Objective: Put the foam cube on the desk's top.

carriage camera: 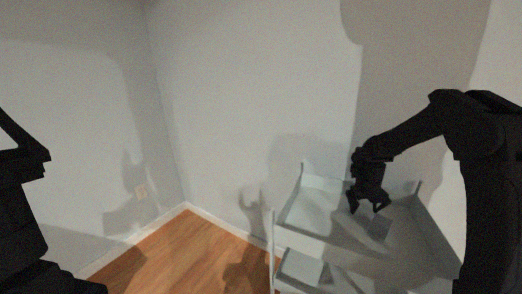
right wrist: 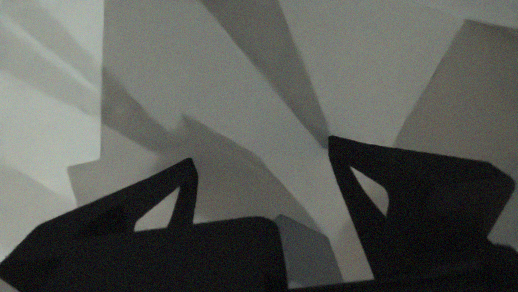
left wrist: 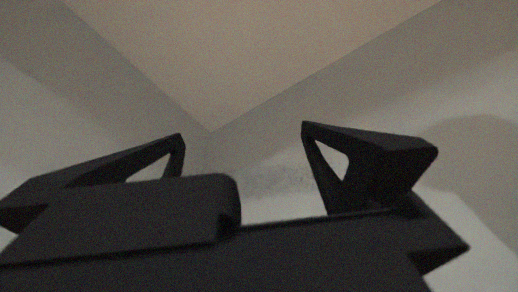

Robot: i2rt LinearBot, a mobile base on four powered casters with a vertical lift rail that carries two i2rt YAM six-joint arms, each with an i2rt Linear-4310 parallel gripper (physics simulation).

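Frame: origin at the left arm's base, x back, y right, z up, level; millimetres.
Seen in the pictures: left gripper, fingertip midpoint: [left wrist: 242, 133]; right gripper, fingertip midpoint: [carriage camera: 363, 212] [right wrist: 260, 156].
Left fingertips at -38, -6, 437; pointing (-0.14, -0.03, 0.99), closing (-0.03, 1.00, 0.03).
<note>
A point is followed by its place in that frame, as x, y, z.
The grey foam cube [carriage camera: 381, 226] {-257, 654, 44} [right wrist: 309, 252] {-294, 683, 24} lies inside the upper tray of a pale tiered unit [carriage camera: 300, 241] {-219, 406, 41}. In the right wrist view it shows low in the picture, partly hidden by the gripper's body. My right gripper [carriage camera: 364, 212] {-359, 665, 1} [right wrist: 260, 156] {-359, 665, 1} is open and empty, above the tray and close to the cube, a little to its upper left in the carriage camera. My left gripper [left wrist: 242, 133] {-38, -6, 437} is open and empty, pointing at the upper walls and ceiling, away from the unit. I cannot make out a separate desk in these views.
The upper tray has raised walls and upright corner posts, one post [carriage camera: 272, 250] {-247, 331, -36} at its near left. A lower tier [carriage camera: 302, 266] {-333, 458, -265} sits beneath it. Walls meet behind the wooden floor [carriage camera: 185, 250] {-650, -322, -662}. The left arm [carriage camera: 20, 220] {-25, 26, 292} stands at the left edge.
</note>
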